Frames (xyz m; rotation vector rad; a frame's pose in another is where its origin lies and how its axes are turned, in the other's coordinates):
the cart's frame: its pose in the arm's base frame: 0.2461 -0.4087 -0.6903 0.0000 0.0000 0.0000
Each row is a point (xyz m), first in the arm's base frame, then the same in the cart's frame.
Working: the arm's base frame: its pose in the cart's frame: -0.2461 0.4087 0.6903 0.0000 0.0000 0.0000

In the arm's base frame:
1: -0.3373 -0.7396 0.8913
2: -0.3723 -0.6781 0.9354
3: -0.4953 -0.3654 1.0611
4: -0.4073 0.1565 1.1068
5: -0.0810 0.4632 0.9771
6: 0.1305 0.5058 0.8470
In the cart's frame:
1: -0.5834 -0.3309 1.5816
2: -0.6184 -0.2694 1.6257
3: -0.7414 0.0433 1.7514
4: -0.6534 0.5652 1.7971
5: -0.3271 0.8719 1.6674
6: -0.1156 0.9145 1.5373

